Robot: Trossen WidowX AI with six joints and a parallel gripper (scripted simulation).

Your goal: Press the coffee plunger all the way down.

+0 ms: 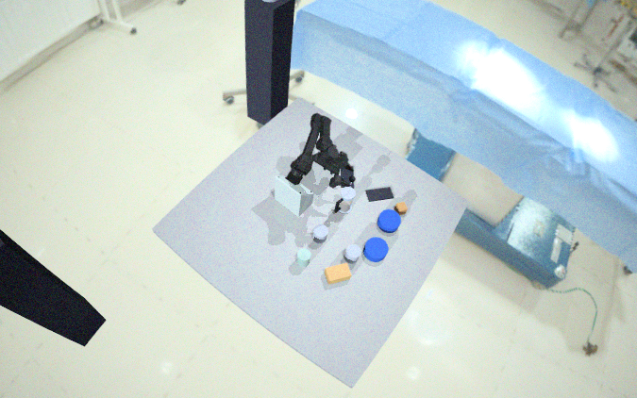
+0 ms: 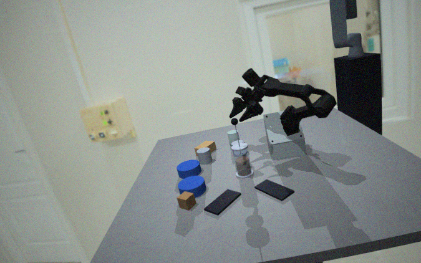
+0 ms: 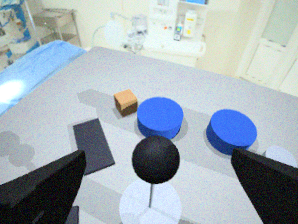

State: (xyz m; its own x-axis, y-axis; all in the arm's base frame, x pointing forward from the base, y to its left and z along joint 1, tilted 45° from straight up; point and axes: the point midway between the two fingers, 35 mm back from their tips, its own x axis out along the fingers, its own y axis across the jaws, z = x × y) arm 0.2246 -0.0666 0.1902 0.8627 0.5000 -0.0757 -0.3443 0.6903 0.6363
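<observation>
The coffee press is 140 mm below my gripper tip and 10 mm to the right of it. Round my gripper tip: cube 270 mm ahead, 240 mm below, 160 mm to the left.
</observation>
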